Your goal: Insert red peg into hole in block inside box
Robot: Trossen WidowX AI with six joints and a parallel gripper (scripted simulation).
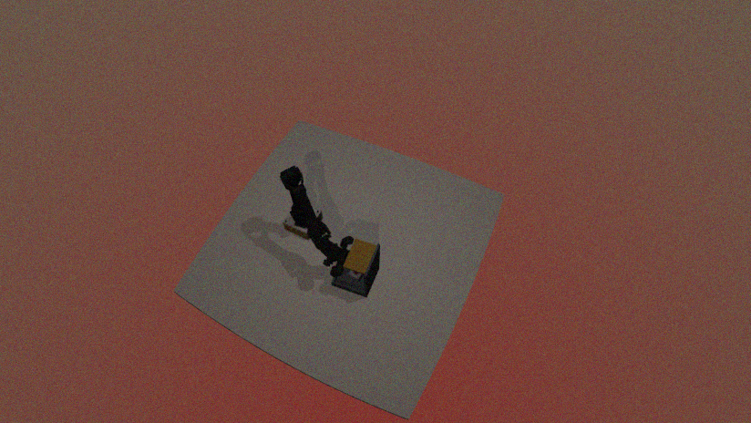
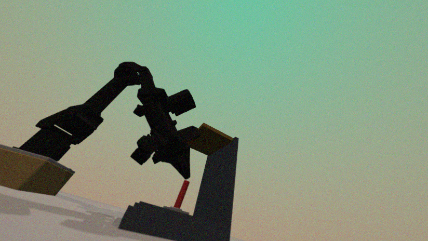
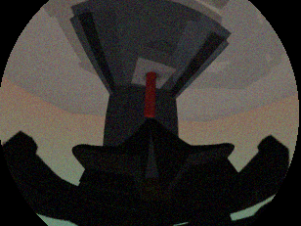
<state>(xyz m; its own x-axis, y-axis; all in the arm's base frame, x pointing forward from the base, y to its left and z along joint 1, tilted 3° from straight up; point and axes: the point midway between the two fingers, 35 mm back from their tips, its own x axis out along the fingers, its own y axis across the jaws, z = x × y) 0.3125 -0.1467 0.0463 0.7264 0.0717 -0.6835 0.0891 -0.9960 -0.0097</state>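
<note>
My gripper tip is 5 cm above the red peg. From my gripper tip the other things lie so: back wall (7 cm ahead, 1 cm to the right, 1 cm above); yellow roof (2 cm ahead, 1 cm to the right, 11 cm above).
</note>
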